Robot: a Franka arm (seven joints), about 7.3 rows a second.
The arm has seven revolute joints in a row. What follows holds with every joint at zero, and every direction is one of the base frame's. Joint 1 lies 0.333 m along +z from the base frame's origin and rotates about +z. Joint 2 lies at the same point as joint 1 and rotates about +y. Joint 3 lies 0.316 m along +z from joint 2 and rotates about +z. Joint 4 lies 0.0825 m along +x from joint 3 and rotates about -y. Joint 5 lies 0.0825 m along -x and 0.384 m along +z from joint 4 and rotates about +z. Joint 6 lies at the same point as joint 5 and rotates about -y. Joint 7 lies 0.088 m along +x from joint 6 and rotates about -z. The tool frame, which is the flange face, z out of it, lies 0.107 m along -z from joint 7; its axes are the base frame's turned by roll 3.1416, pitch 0 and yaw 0 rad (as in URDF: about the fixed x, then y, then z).
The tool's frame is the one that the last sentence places.
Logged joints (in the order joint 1, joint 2, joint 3, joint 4, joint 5, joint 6, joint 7), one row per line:
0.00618 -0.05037 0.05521 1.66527 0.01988 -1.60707 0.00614
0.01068 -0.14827 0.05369 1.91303 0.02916 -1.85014 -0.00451
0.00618 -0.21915 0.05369 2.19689 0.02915 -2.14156 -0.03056
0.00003 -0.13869 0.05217 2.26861 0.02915 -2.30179 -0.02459
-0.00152 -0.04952 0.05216 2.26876 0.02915 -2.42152 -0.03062
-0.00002 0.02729 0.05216 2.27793 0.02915 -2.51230 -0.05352
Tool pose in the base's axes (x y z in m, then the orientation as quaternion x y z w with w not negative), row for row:
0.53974 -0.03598 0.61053 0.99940 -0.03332 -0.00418 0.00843
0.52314 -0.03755 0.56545 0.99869 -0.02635 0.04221 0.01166
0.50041 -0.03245 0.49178 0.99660 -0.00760 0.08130 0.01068
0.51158 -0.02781 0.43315 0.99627 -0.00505 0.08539 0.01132
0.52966 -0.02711 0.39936 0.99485 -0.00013 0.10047 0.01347
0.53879 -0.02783 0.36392 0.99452 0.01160 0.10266 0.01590
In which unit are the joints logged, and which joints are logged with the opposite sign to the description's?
The joints are logged in radians. Opposite sign: joint 1, joint 3, joint 4, joint 5, joint 6.
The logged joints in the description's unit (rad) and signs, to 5 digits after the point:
-0.00618 -0.05037 -0.05521 -1.66527 -0.01988 1.60707 0.00614
-0.01068 -0.14827 -0.05369 -1.91303 -0.02916 1.85014 -0.00451
-0.00618 -0.21915 -0.05369 -2.19689 -0.02915 2.14156 -0.03056
-0.00003 -0.13869 -0.05217 -2.26861 -0.02915 2.30179 -0.02459
0.00152 -0.04952 -0.05216 -2.26876 -0.02915 2.42152 -0.03062
0.00002 0.02729 -0.05216 -2.27793 -0.02915 2.51230 -0.05352

